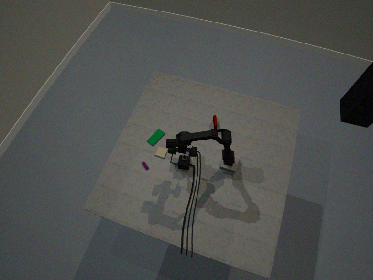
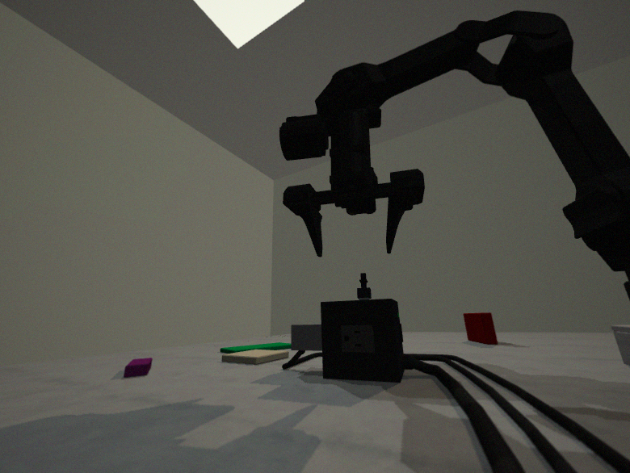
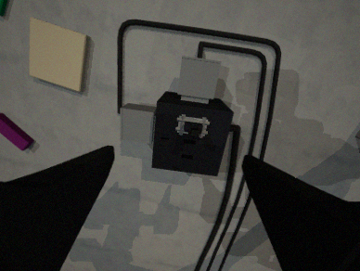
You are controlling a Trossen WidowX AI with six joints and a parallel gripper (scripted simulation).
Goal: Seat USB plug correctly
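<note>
My gripper tip is 1 cm past the USB plug, 1 cm to the left of it and 5 cm above it. The rest, counted from my gripper tip: purple block (26 cm ahead, 10 cm to the left, 13 cm below); beige tile (18 cm ahead, 3 cm to the right, 13 cm below); green flat plate (26 cm ahead, 14 cm to the right, 13 cm below).
</note>
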